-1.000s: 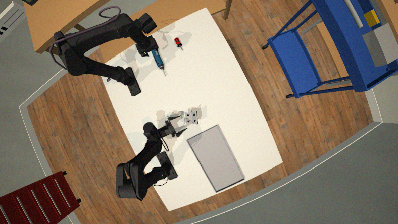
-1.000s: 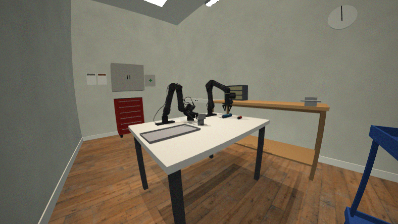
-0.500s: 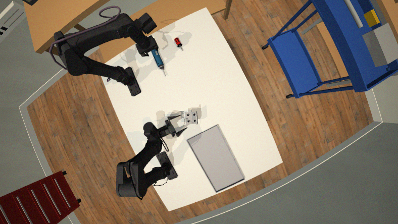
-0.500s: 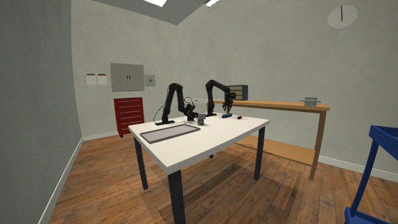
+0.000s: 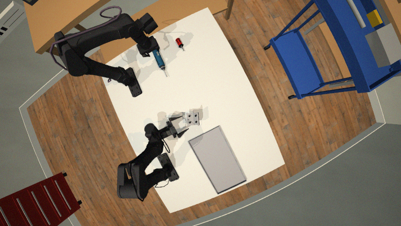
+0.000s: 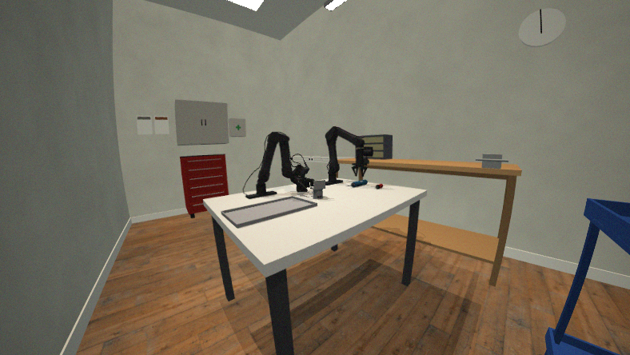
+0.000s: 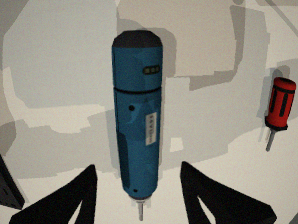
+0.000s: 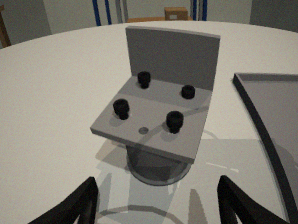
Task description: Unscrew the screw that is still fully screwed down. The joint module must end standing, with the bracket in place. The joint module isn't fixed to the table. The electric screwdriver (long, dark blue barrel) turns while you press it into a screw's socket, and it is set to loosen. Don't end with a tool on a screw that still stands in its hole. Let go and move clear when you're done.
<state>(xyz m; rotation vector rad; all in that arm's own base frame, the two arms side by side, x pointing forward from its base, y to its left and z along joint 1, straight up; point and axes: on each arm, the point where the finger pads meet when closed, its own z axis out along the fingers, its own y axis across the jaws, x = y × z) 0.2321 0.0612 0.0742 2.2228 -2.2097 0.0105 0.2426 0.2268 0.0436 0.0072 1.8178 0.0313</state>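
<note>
Now: right hand 6 cm short of the grey bracket and 3 cm below it. The rest, counted from my right hand: flat grey tray: 9 cm ahead, 32 cm to the right, 4 cm below; red-handled screwdriver: 16 cm ahead, 47 cm to the left, 3 cm below.
</note>
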